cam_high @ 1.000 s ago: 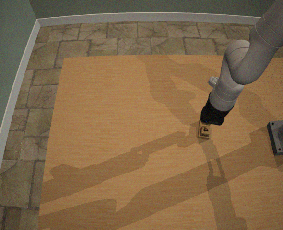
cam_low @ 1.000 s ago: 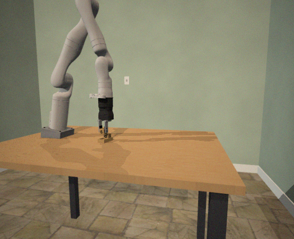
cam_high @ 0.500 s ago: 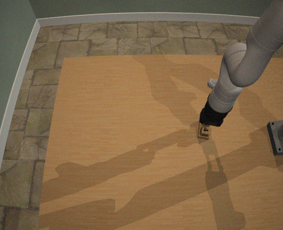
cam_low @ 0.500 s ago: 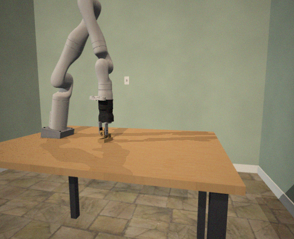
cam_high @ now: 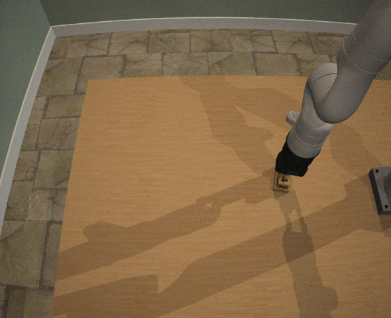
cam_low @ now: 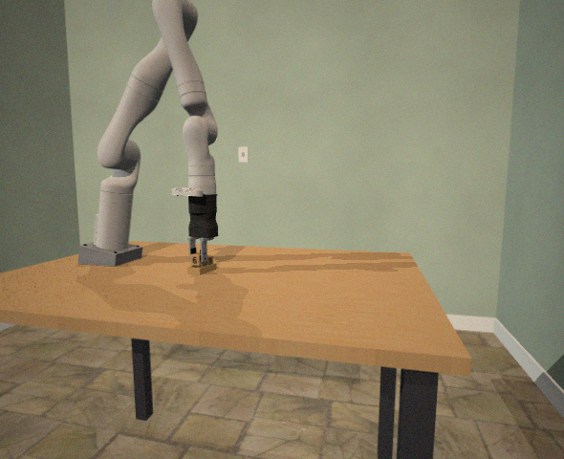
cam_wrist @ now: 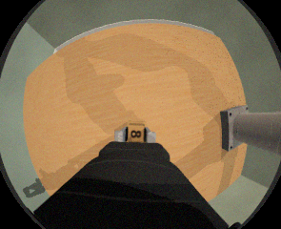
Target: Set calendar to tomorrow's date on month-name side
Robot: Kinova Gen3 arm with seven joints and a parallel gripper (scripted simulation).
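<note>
Right now my hand is 40 mm above the tray and 20 mm to the right of it.
</note>
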